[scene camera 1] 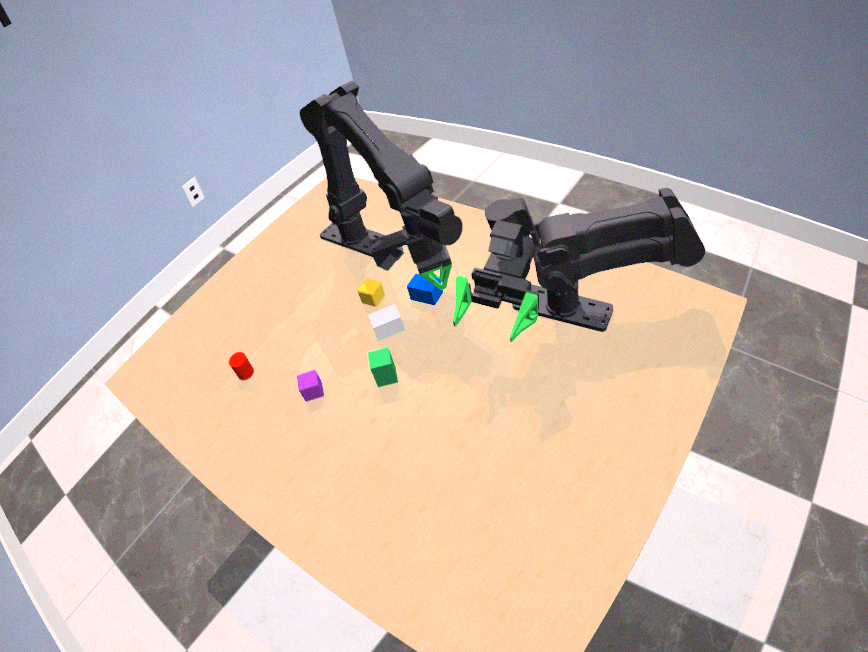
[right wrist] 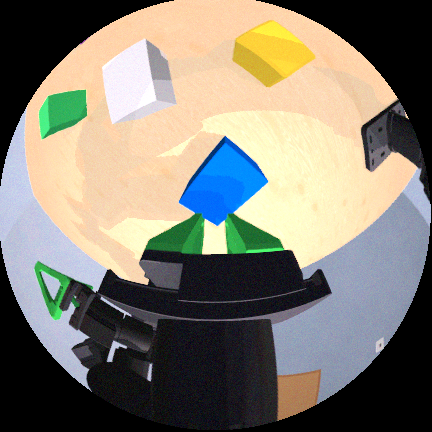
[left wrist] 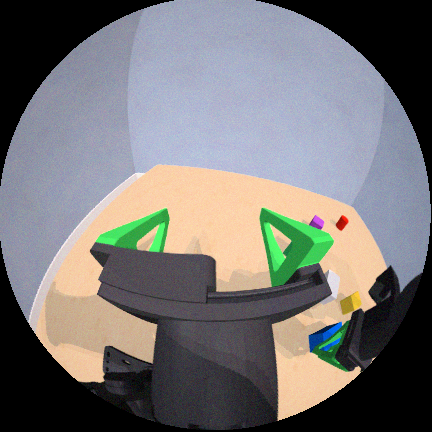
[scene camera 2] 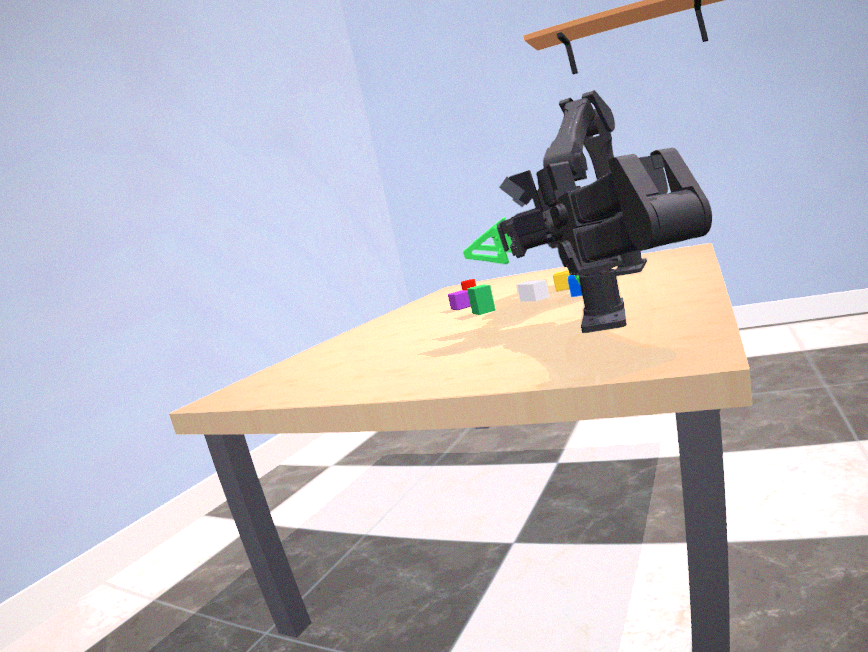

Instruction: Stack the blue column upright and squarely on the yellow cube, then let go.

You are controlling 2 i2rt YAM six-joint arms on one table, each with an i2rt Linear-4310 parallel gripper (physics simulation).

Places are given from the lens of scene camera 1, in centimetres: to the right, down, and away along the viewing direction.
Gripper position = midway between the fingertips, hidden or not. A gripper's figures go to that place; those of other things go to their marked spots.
my left gripper (scene camera 1: 482, 332): 8, 1, 92
my right gripper (scene camera 1: 442, 285): 2, -8, 119
